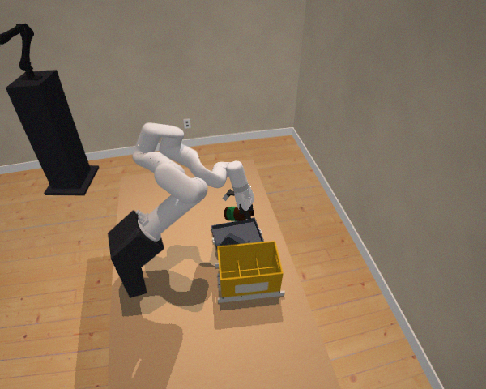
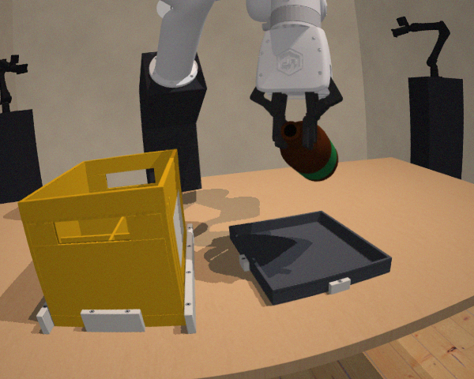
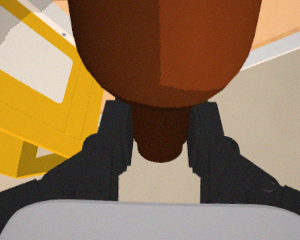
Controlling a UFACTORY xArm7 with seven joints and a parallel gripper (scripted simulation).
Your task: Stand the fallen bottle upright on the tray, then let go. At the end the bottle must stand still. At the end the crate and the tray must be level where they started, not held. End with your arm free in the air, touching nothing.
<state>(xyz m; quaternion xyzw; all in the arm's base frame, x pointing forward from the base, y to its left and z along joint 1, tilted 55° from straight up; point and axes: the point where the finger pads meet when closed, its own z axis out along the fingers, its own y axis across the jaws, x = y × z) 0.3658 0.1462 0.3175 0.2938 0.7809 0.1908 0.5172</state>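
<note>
The bottle is 50 mm behind my hand, 20 mm to the left of it and 30 mm below it. Round my hand: yellow crate 260 mm to the right, 120 mm below; tray 60 mm behind, 20 mm to the left, 190 mm below.
</note>
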